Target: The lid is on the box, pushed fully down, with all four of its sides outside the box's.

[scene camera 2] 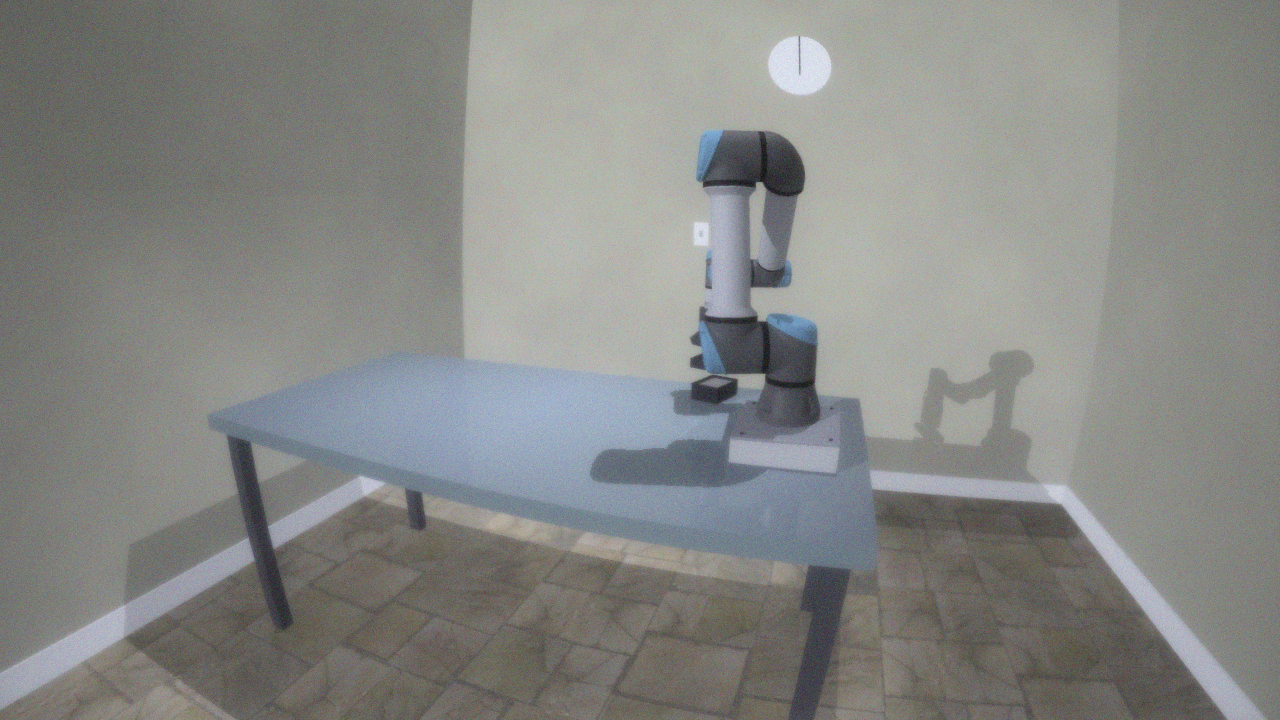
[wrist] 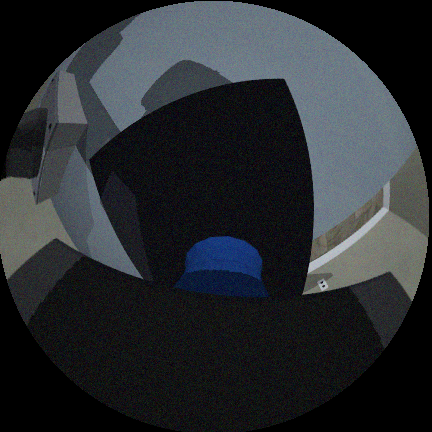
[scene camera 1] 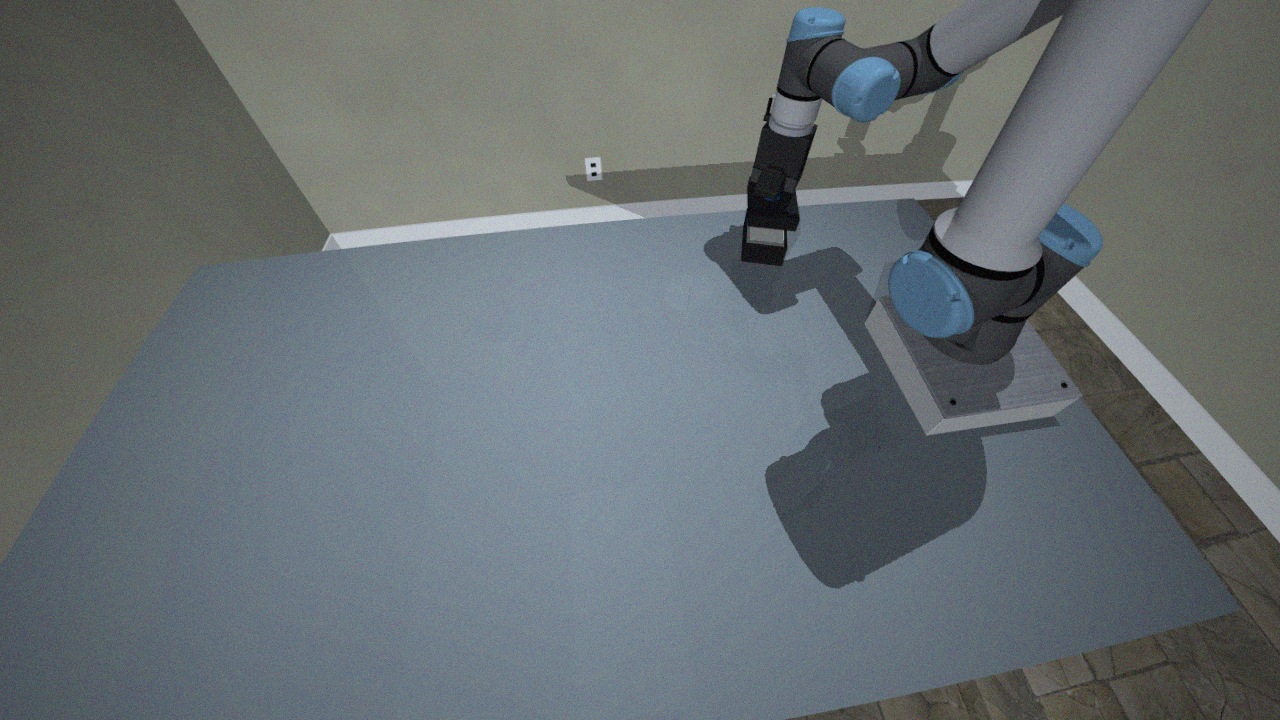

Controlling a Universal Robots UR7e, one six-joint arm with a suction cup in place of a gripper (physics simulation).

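Where they show: hand at its tool point: (wrist: 224, 252) (scene camera 1: 769, 201); arm's base at its link origin: (scene camera 2: 788, 415) (wrist: 36, 142).
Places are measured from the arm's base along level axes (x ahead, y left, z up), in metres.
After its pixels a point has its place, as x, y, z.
Observation:
The black box (scene camera 1: 762, 255) @[0.255, -0.273, -0.049] (scene camera 2: 705, 394) @[0.249, -0.272, -0.049] stands open side up on the table, with a pale surface showing inside its walls. My suction gripper (scene camera 1: 771, 198) @[0.239, -0.334, 0.038] (wrist: 223, 262) is shut on the black lid (scene camera 1: 774, 217) @[0.255, -0.266, 0.049] (scene camera 2: 696, 362) @[0.279, -0.272, 0.041] (wrist: 215, 170) @[0.258, -0.296, 0.050]; its blue cup sits against the lid's top. The lid hangs above the box, with a gap between them in the scene camera 2 view. In the scene camera 1 view the lid covers the box's back part. The box does not show in the wrist view, where the lid blocks the area below it. The lid's underside is hidden.
The arm's square base block (scene camera 1: 1002, 376) @[-0.013, 0.100, -0.005] (scene camera 2: 783, 454) @[-0.004, 0.152, -0.039] (wrist: 70, 112) @[0.111, -0.052, -0.036] stands on the blue-grey table (scene camera 1: 447, 402) @[0.868, -0.019, -0.071] (scene camera 2: 429, 429) @[0.829, 0.223, -0.071] (wrist: 360, 125) @[0.509, -0.330, -0.071], to the right of the box. A wall rises behind the table's back edge. The arm's shadows fall around the box and base.

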